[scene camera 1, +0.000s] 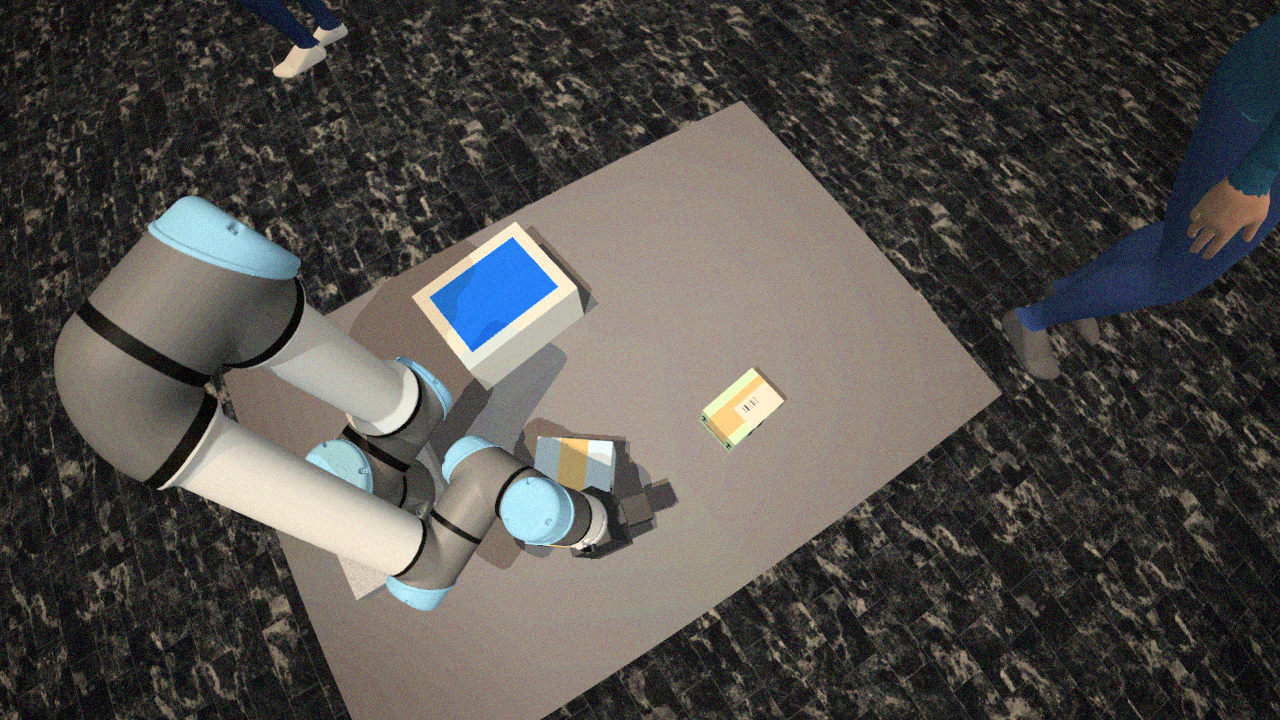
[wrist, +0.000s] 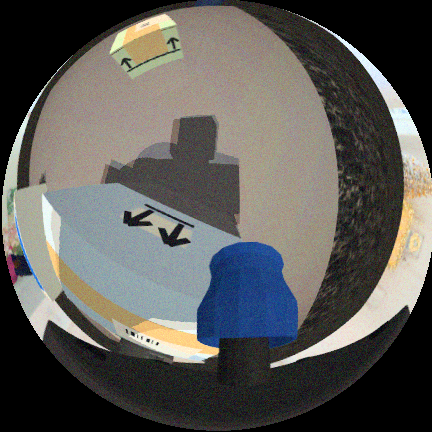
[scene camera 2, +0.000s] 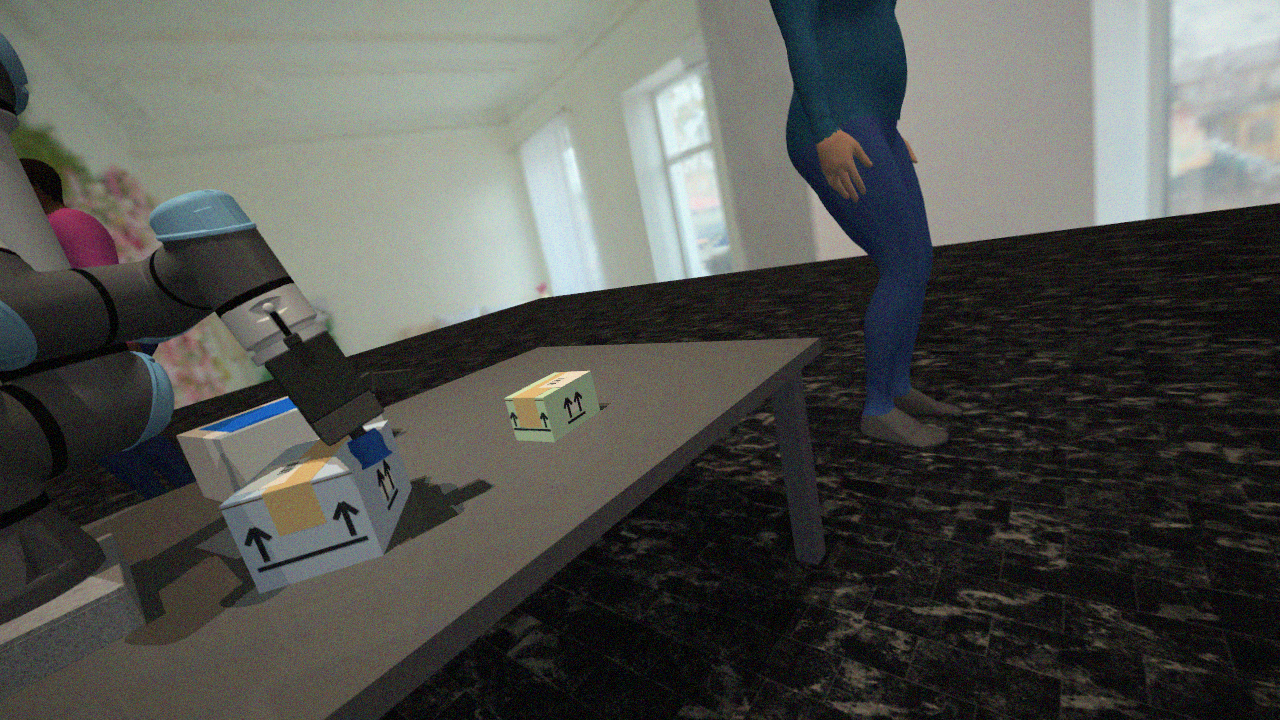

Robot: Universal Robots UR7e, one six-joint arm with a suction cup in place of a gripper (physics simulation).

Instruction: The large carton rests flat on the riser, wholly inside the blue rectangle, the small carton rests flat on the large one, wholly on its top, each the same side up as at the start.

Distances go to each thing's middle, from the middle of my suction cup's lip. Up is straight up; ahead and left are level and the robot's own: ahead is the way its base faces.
Right now my suction cup is 8 cm to the right of the large pale blue carton [scene camera 2: 313,510], 6 cm above it and 5 cm past it. The rest, counted from my suction cup: riser with blue rectangle [scene camera 1: 498,306]: 49 cm to the left, 7 cm behind, 5 cm below.
